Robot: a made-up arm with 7 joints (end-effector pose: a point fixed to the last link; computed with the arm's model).
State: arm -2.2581 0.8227 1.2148 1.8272 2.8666 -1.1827 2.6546
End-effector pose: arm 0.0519 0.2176 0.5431 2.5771 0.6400 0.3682
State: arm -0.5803 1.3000 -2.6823 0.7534 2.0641 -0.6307 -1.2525
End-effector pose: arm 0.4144 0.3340 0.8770 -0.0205 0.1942 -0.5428
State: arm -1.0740 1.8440 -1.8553 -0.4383 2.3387 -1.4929 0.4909
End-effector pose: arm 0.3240 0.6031 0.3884 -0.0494 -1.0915 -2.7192
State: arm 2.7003 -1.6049 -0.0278 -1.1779 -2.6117 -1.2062 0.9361
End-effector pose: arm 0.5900 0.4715 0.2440 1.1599 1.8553 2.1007
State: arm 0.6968 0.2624 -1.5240 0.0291 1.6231 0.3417 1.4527
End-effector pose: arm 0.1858 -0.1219 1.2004 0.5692 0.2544 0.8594
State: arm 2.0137 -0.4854 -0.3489 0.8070 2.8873 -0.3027 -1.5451
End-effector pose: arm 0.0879 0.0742 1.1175 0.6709 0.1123 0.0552
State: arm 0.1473 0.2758 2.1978 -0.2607 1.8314 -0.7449 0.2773
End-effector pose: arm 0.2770 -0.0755 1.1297 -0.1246 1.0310 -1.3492
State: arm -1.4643 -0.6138 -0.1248 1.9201 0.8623 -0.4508 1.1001
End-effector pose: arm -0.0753 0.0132 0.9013 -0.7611 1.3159 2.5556
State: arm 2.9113 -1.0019 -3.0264 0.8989 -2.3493 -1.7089 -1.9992
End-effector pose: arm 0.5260 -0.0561 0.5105 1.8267 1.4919 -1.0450
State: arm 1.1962 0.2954 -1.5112 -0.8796 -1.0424 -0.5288 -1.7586
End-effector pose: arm -0.2231 -0.3118 1.0121 1.0291 -0.8614 0.0115
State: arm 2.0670 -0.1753 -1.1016 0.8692 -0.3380 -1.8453 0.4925
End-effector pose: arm -0.0355 0.1489 1.0621 -1.2022 0.0566 1.6690
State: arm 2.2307 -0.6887 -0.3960 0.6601 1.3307 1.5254 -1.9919
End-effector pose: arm 0.0208 0.2670 0.9659 -1.2340 -0.7768 1.5361
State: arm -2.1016 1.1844 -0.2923 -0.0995 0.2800 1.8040 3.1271
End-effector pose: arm -0.2834 0.5410 0.5179 -2.5904 1.5486 0.3438
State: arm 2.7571 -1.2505 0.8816 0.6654 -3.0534 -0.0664 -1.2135
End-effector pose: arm 0.5454 0.4784 0.7408 -0.8666 -0.6262 -1.9863
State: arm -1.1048 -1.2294 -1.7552 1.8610 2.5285 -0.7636 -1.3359
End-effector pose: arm -0.2980 -0.1240 0.4133 -1.7602 1.9162 0.9295
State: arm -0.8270 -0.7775 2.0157 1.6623 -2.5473 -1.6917 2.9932
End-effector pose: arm -0.2154 -0.2763 0.4741 -2.2851 1.5211 0.5412
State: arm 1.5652 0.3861 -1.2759 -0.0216 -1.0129 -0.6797 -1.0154
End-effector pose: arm -0.1230 -0.3262 1.1136 1.0598 0.1368 -1.3779
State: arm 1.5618 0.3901 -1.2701 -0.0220 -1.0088 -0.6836 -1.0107
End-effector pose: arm -0.1233 -0.3286 1.1119 1.0665 0.1409 -1.3891
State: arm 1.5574 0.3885 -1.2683 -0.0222 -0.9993 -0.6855 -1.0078
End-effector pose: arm -0.1229 -0.3272 1.1126 1.0659 0.1408 -1.3992
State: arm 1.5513 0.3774 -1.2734 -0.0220 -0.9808 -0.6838 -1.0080
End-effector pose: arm -0.1215 -0.3191 1.1173 1.0531 0.1337 -1.4069
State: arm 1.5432 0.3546 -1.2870 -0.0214 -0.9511 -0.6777 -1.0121
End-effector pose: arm -0.1191 -0.3027 1.1267 1.0254 0.1175 -1.4115
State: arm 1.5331 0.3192 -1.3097 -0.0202 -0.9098 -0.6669 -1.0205
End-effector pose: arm -0.1159 -0.2770 1.1403 0.9820 0.0916 -1.4120
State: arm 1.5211 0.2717 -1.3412 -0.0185 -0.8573 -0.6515 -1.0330
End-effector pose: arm -0.1123 -0.2417 1.1569 0.9235 0.0563 -1.4082
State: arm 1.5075 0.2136 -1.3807 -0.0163 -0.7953 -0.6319 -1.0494
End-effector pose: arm -0.1087 -0.1974 1.1748 0.8521 0.0128 -1.3990
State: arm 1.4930 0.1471 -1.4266 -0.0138 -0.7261 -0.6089 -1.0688
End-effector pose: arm -0.1060 -0.1452 1.1916 0.7707 -0.0370 -1.3849
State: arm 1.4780 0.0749 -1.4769 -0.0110 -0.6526 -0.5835 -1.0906
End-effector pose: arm -0.1045 -0.0872 1.2055 0.6828 -0.0909 -1.3659
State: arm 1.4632 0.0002 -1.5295 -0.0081 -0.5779 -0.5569 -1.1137
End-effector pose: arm -0.1045 -0.0260 1.2149 0.5924 -0.1463 -1.3432
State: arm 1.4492 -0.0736 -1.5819 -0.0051 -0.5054 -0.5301 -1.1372
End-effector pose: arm -0.1059 0.0353 1.2191 0.5032 -0.2003 -1.3179
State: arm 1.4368 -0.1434 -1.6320 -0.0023 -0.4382 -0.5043 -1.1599
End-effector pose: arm -0.1085 0.0935 1.2185 0.4189 -0.2507 -1.2916
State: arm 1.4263 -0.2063 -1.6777 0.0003 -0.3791 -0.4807 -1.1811
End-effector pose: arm -0.1118 0.1459 1.2140 0.3427 -0.2951 -1.2655
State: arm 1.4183 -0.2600 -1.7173 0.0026 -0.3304 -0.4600 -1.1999
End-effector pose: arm -0.1149 0.1905 1.2073 0.2770 -0.3318 -1.2410
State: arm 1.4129 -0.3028 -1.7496 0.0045 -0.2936 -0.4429 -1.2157
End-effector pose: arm -0.1174 0.2258 1.2001 0.2235 -0.3598 -1.2192
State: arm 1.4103 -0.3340 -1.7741 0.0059 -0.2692 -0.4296 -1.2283
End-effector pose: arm -0.1188 0.2514 1.1939 0.1829 -0.3786 -1.2005
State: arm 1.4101 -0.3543 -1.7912 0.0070 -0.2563 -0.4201 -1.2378
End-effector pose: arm -0.1191 0.2681 1.1895 0.1546 -0.3889 -1.1850
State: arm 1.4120 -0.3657 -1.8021 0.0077 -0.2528 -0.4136 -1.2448
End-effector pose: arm -0.1184 0.2776 1.1870 0.1362 -0.3926 -1.1723
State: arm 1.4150 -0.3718 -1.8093 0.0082 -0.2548 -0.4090 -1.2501
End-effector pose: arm -0.1170 0.2827 1.1858 0.1240 -0.3924 -1.1613
